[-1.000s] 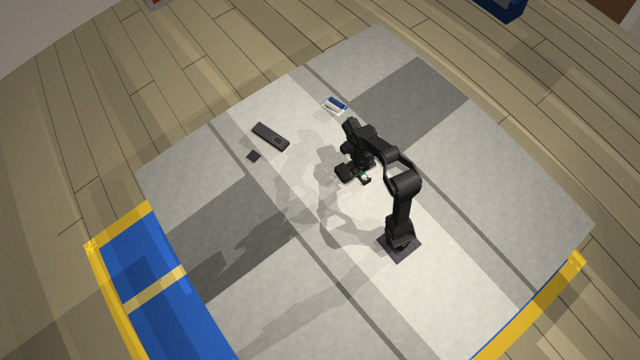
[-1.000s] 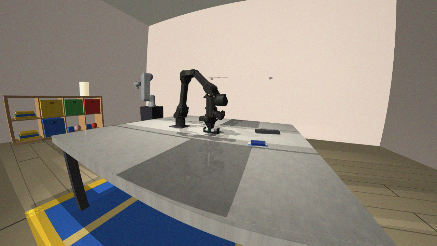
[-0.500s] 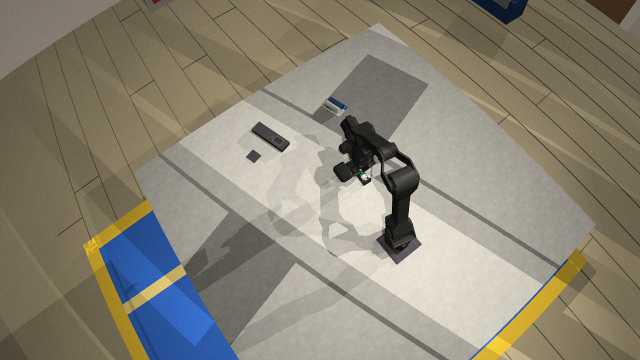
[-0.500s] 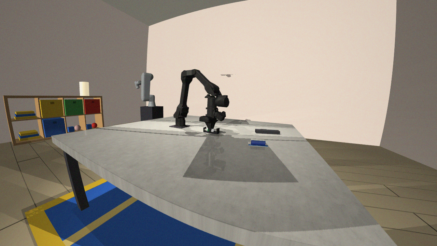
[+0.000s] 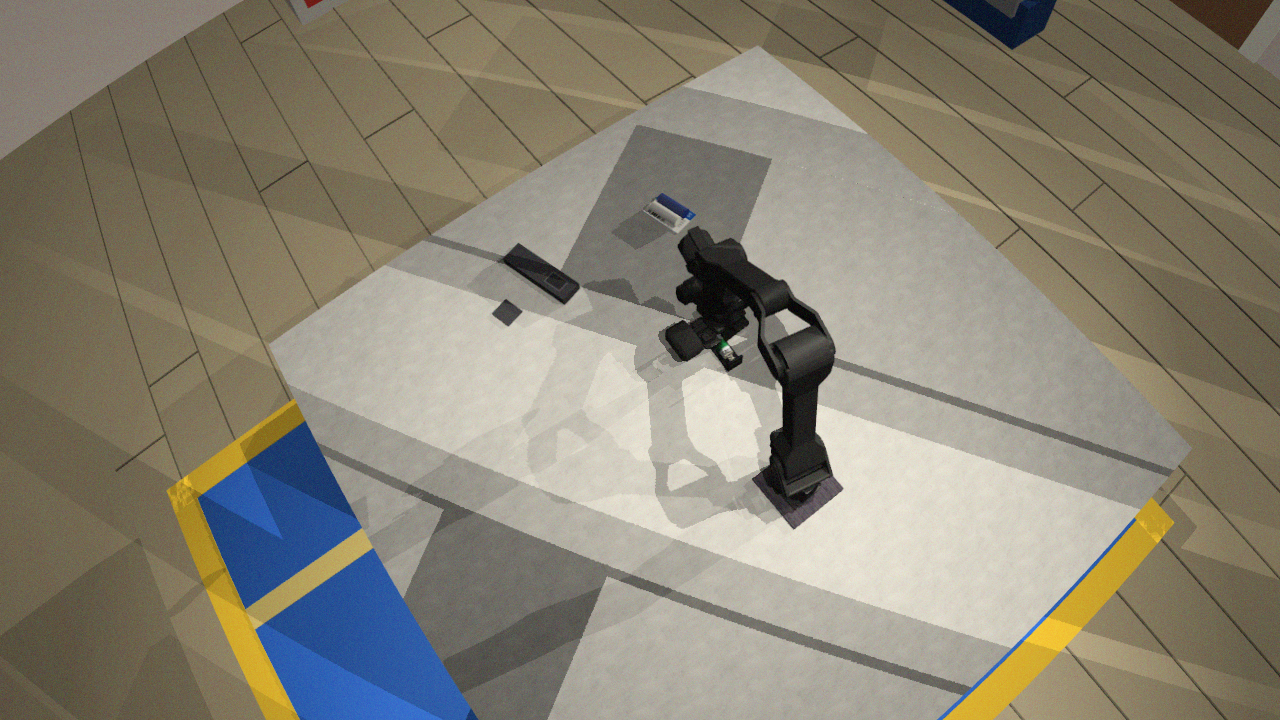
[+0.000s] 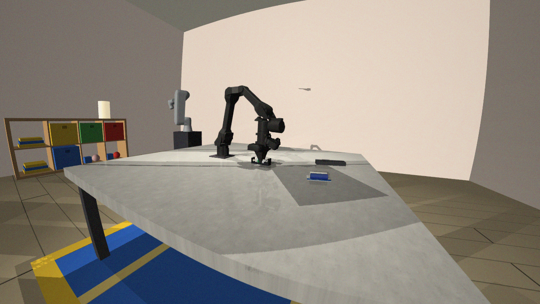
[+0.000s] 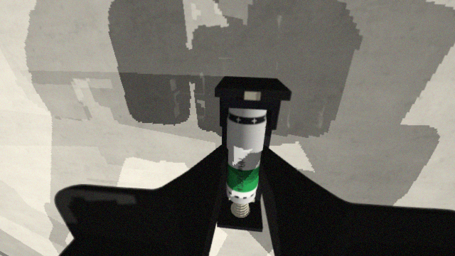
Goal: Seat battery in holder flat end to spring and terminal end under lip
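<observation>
Right now the green battery is 10 mm above my gripper tip. The rest, counted from my gripper tip: black remote-like bar 340 mm ahead, 150 mm to the left, 10 mm above; then black square 320 mm ahead, 240 mm to the left, 10 mm below.
</observation>
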